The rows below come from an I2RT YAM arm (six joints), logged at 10 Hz.
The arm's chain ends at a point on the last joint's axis. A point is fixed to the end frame.
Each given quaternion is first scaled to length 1.
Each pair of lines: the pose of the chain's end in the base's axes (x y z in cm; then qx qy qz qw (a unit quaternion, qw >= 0)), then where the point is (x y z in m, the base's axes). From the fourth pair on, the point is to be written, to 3 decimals.
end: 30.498, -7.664, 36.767, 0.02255, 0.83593, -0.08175, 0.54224
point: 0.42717 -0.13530 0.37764
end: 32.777, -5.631, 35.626, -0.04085, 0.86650, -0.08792, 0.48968
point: 0.45532 -0.10317 0.35352
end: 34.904, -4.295, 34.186, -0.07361, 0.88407, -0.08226, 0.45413
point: 0.47831 -0.08296 0.32915
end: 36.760, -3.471, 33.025, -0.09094, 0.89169, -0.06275, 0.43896
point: 0.498 -0.069 0.312
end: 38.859, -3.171, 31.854, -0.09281, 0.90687, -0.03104, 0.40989
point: 0.518 -0.061 0.289
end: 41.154, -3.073, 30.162, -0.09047, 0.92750, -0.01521, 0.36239
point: 0.537 -0.059 0.258
